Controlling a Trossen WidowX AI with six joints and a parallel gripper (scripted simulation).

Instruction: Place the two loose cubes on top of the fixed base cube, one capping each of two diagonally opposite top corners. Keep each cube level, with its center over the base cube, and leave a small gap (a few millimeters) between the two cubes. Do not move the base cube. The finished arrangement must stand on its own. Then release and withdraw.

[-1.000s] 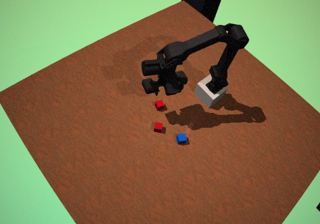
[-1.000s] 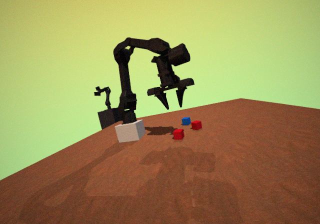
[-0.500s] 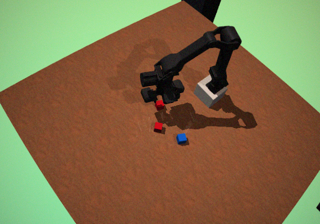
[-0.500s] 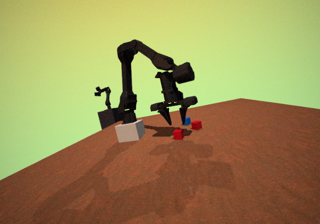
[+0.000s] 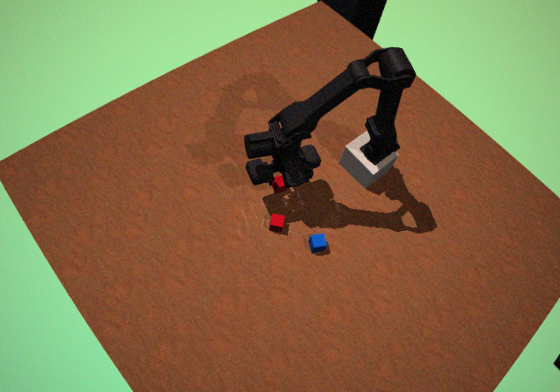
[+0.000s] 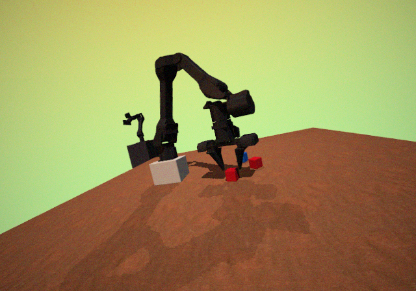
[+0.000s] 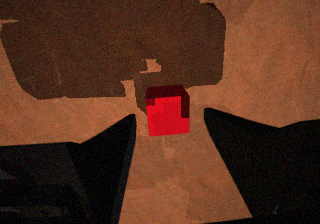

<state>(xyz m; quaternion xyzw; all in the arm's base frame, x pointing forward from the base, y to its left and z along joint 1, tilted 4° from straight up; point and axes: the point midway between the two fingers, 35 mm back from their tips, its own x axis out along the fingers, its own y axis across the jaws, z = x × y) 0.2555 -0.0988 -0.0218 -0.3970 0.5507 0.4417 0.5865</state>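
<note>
Right now the blue cube is 190 mm to the left of my gripper tip, 30 mm ahead of it and 20 mm below it.
</note>
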